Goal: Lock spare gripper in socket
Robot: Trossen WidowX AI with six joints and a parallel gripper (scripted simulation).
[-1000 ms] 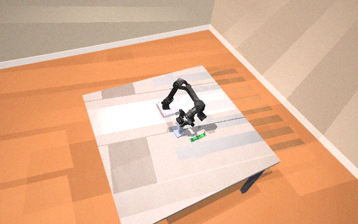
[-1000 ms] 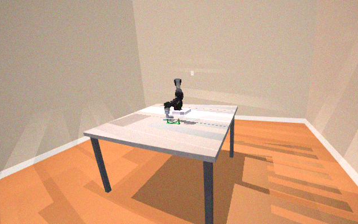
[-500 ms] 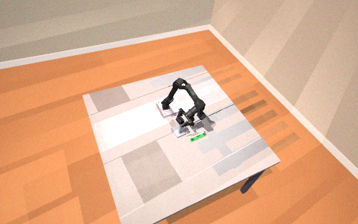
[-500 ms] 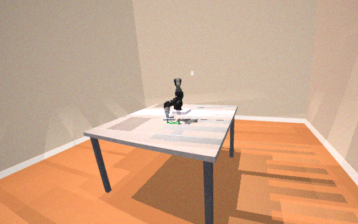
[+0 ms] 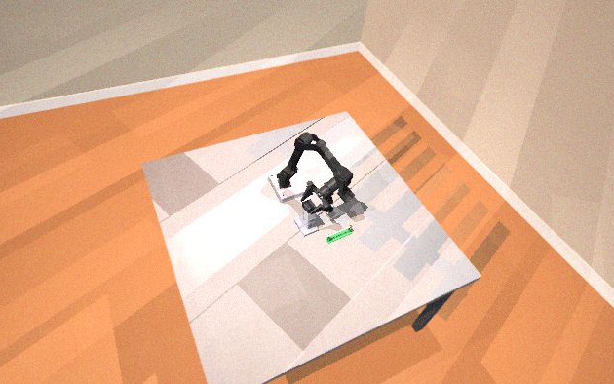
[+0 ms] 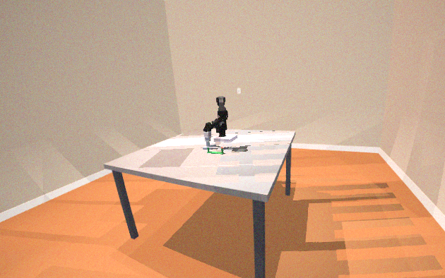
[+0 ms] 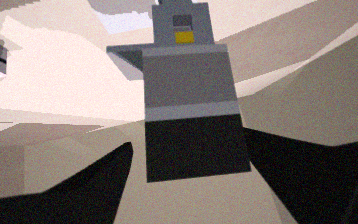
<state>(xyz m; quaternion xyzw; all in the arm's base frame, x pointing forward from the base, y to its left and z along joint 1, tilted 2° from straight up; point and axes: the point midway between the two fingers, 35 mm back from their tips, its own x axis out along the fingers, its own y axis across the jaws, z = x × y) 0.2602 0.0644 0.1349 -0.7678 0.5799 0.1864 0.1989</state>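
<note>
The spare gripper lies 20 mm to the left of my gripper tip and 30 mm below it. From my gripper tip the other things lie so: mount (20 mm to the left, 110 mm below); green pin holder (90 mm ahead, 160 mm to the left, 130 mm below).
</note>
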